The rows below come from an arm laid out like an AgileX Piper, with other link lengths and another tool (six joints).
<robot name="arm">
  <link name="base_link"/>
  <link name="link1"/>
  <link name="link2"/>
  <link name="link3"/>
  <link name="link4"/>
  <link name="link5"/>
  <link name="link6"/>
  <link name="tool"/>
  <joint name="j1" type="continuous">
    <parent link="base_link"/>
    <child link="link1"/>
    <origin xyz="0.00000 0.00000 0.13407" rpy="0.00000 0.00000 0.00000"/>
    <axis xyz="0 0 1"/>
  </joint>
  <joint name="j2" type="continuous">
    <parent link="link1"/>
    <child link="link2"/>
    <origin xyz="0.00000 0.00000 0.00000" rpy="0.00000 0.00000 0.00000"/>
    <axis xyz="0 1 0"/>
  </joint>
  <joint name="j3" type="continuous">
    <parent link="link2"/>
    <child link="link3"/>
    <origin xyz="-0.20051 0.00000 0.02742" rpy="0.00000 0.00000 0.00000"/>
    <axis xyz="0 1 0"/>
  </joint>
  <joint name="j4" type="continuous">
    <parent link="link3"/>
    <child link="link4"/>
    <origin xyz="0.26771 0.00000 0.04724" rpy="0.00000 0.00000 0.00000"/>
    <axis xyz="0.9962 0 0.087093"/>
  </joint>
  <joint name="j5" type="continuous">
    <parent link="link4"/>
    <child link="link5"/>
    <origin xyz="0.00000 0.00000 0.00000" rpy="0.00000 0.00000 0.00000"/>
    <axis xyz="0 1 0"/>
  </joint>
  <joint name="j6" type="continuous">
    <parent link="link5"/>
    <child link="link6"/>
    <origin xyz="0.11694 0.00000 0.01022" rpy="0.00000 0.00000 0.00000"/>
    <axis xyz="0.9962 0 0.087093"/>
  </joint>
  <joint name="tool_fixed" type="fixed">
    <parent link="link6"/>
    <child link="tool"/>
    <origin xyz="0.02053 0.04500 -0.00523" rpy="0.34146 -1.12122 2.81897"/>
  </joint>
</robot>
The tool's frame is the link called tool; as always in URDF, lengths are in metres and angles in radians. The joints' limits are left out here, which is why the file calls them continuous.
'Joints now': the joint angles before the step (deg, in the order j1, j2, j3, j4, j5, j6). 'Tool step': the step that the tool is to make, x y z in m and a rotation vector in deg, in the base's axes. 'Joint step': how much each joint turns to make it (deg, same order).
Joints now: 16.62, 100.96, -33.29, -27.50, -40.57, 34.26
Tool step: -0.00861, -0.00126, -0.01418, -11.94, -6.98, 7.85
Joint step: 0.00, -0.01, 0.00, -2.58, 1.15, -13.80
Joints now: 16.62, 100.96, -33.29, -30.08, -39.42, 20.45
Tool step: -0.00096, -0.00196, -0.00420, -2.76, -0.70, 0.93
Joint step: 0.00, -0.06, 0.00, 0.01, 1.21, -2.75
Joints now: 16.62, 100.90, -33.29, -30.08, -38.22, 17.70
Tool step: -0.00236, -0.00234, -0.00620, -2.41, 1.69, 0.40
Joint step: 0.00, -0.01, -0.11, -1.21, 2.82, 0.01
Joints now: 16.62, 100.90, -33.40, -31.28, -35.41, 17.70
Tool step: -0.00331, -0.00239, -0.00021, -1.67, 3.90, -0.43
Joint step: 0.00, -1.95, 0.00, -4.34, 5.50, 5.32
